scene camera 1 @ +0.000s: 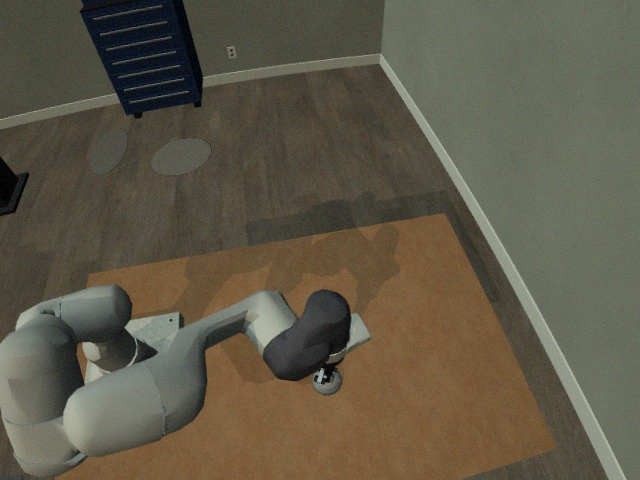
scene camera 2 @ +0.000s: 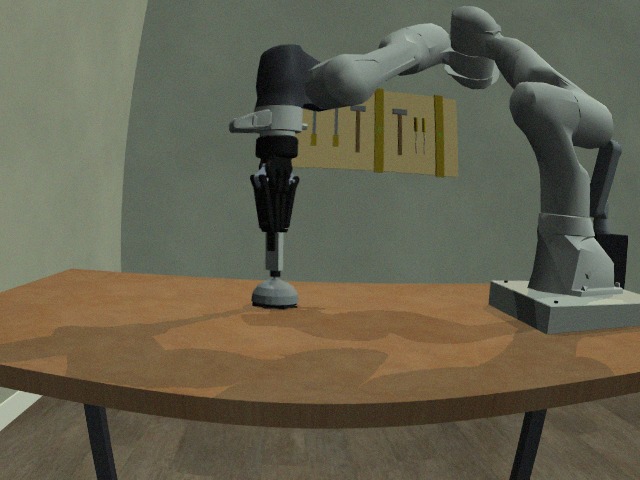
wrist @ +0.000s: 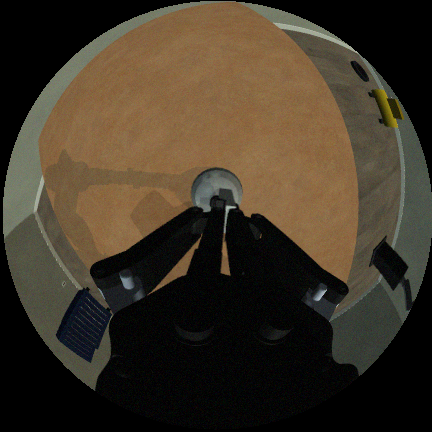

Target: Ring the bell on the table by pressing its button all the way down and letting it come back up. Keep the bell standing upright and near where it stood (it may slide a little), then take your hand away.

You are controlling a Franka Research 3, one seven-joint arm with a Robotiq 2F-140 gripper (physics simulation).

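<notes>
The bell is a grey dome on a dark base, standing upright on the brown table. Its small black button is on top of the dome. My gripper is shut and empty, pointing straight down over the bell. In scene camera 2 the fingertips are right at the top of the button, with no clear gap visible; how far the button is pressed is hard to tell. In the wrist view the fingertips cover part of the bell and hide the button's contact area.
The arm's pale base stands on the table, to the right in scene camera 2. A blue drawer cabinet stands on the floor by the wall. A tool board hangs on the wall behind the arm.
</notes>
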